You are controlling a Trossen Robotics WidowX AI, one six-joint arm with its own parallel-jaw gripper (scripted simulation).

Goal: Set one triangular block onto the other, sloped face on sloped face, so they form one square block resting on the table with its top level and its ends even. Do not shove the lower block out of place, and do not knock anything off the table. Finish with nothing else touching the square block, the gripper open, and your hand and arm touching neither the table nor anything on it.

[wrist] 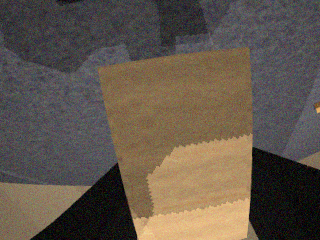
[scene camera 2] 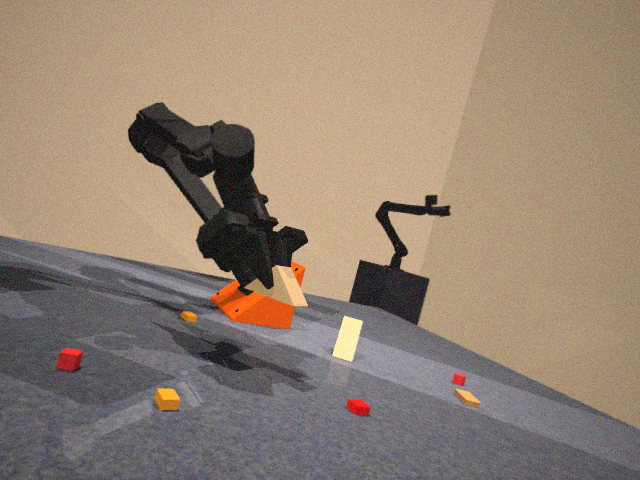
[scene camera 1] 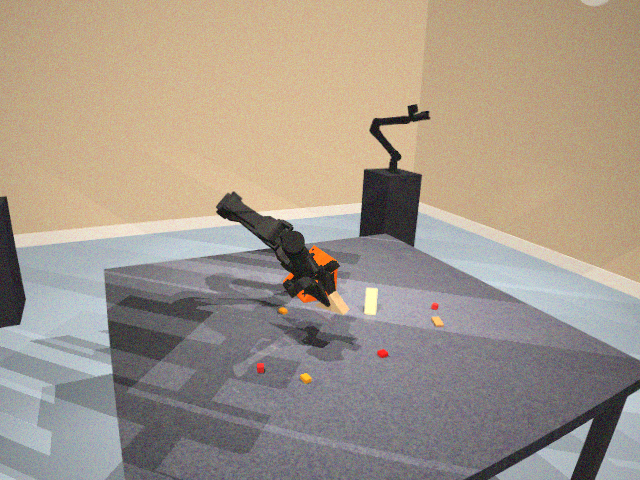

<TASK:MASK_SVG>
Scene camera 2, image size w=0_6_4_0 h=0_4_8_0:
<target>my gripper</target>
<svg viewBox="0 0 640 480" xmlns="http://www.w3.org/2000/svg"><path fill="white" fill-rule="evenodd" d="M241 187L230 192L224 198L224 207L220 212L199 227L196 243L203 258L213 258L219 266L236 265L242 260L265 288L270 289L274 286L272 268L276 265L291 267L292 253L308 243L308 238L303 230L285 226L278 232L273 231L273 227L279 223L277 218L271 217L266 209L265 204L269 202L267 196L260 194L256 187Z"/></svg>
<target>triangular block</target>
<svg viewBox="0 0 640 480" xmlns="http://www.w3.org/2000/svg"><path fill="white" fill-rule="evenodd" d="M245 286L246 289L291 306L308 306L291 267L276 265L272 268L274 286L270 289L266 289L258 278Z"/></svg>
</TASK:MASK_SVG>
